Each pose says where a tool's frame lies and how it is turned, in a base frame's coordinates. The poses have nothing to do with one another.
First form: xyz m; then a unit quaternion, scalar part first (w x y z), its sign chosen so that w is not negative.
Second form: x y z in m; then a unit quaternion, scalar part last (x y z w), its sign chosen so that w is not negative. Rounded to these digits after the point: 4 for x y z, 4 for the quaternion.
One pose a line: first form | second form
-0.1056 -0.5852 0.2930 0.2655 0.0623 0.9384 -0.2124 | -0.1056 -0.5852 0.2930 0.0623 0.9384 -0.2124 0.2655
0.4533 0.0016 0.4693 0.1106 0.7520 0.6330 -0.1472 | 0.4533 0.0016 0.4693 0.7520 0.6330 -0.1472 0.1106
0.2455 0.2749 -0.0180 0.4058 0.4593 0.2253 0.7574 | 0.2455 0.2749 -0.0180 0.4593 0.2253 0.7574 0.4058
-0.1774 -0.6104 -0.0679 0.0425 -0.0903 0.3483 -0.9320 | -0.1774 -0.6104 -0.0679 -0.0903 0.3483 -0.9320 0.0425
